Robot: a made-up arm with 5 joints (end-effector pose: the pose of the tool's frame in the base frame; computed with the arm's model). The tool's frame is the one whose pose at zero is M. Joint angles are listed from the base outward.
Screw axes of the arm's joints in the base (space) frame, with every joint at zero. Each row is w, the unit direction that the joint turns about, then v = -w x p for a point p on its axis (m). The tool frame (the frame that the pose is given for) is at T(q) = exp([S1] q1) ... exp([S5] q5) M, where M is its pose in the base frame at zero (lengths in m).
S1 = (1, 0, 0, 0, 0.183, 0)
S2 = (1, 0, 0, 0, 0.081, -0.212)
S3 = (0, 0, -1, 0.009, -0.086, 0)
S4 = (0, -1, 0, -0.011, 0, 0.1)
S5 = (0, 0, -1, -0.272, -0.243, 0)
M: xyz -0.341 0.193 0.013 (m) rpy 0 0 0 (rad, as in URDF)
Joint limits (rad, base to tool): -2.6..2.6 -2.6..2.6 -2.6..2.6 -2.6..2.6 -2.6..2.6
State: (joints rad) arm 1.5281 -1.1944 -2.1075 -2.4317 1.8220
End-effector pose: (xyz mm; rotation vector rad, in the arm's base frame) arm -502.5 -173.0 310.0 -1.9411 -0.8847 -0.0268
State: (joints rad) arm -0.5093 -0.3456 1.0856 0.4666 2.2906
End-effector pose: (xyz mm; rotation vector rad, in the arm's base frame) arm 204.9 100.7 -171.5 -0.5071 1.7484 2.4383
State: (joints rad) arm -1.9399 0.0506 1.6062 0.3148 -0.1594
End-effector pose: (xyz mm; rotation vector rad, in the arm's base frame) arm 109.7 -307.2 56.6 -1.7497 -1.5338 -0.7889
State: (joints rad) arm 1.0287 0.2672 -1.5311 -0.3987 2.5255
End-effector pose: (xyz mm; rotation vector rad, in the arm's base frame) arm -491.9 139.3 6.3 0.8132 0.4566 -0.9148
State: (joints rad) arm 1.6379 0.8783 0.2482 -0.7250 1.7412
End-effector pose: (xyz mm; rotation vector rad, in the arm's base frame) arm -136.3 -106.5 465.8 1.0456 2.1039 0.0165
